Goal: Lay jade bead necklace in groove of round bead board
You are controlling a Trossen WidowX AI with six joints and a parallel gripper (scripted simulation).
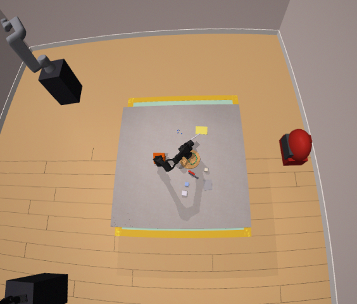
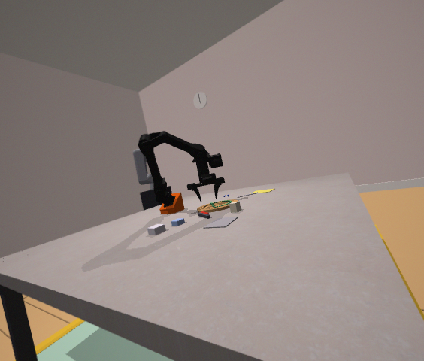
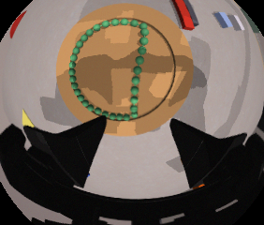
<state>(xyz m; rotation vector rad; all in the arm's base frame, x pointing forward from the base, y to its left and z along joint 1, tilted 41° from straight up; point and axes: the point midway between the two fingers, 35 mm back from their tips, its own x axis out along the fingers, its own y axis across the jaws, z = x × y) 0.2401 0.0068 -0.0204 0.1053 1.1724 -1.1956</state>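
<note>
My gripper tip is now 60 mm short of the round wooden bead board, 30 mm to the left of it and 30 mm above it. Round my gripper tip: beige cube (200 mm ahead, 160 mm to the right, 20 mm below); then red-handled tool (180 mm to the right, 70 mm ahead, 30 mm below); then blue block (280 mm to the right, 30 mm below, 10 mm ahead).
</note>
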